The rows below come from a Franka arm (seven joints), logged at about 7 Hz.
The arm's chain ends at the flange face. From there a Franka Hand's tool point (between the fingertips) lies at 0.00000 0.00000 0.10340 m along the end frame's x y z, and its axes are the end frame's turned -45 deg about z.
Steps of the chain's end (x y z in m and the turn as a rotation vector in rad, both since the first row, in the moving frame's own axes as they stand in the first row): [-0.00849 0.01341 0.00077 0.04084 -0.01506 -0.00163]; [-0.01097 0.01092 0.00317 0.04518 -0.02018 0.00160]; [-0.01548 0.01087 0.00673 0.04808 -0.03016 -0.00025]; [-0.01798 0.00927 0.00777 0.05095 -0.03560 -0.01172]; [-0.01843 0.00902 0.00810 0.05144 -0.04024 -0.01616]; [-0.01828 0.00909 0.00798 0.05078 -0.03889 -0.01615]
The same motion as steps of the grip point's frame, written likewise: [-0.01360 -0.00061 0.00067 0.03953 0.01823 -0.00163]; [-0.01365 -0.00481 0.00304 0.04622 0.01768 0.00160]; [-0.01732 -0.00898 0.00656 0.05532 0.01267 -0.00025]; [-0.01818 -0.01249 0.00757 0.06120 0.01085 -0.01172]; [-0.01865 -0.01336 0.00788 0.06483 0.00792 -0.01616]; [-0.01854 -0.01306 0.00777 0.06341 0.00841 -0.01615]
